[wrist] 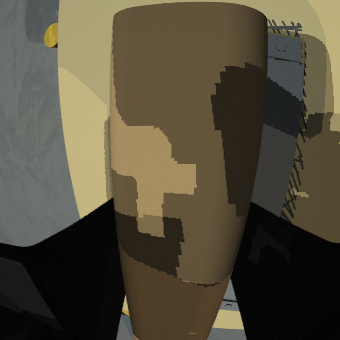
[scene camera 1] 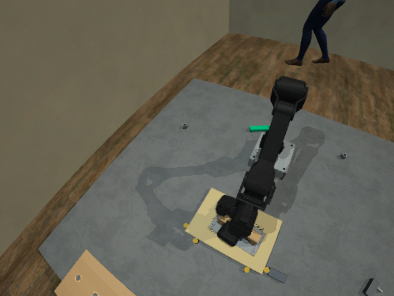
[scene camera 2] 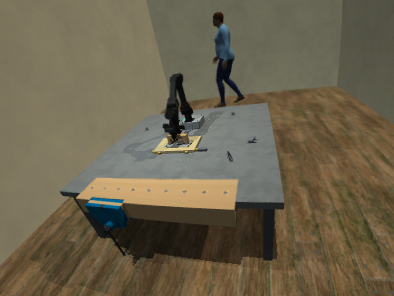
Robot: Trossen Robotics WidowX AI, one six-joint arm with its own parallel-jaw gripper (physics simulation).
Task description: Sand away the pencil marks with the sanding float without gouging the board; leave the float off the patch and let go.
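The sanding float has a tan handle over a flat grey plate. The plate lies over the middle of the pale yellow board. My gripper is shut on the handle, with one dark finger on each side in the wrist view. Dark pencil marks show along the plate's edges. The arm, float and shadows hide the middle of the patch, so any marks under the plate cannot be seen.
Yellow pegs stand at the board's edges, and a dark grey strip lies at one corner. A green bar lies near the arm's base. A holed wooden beam carries a blue vise. A person is behind the table.
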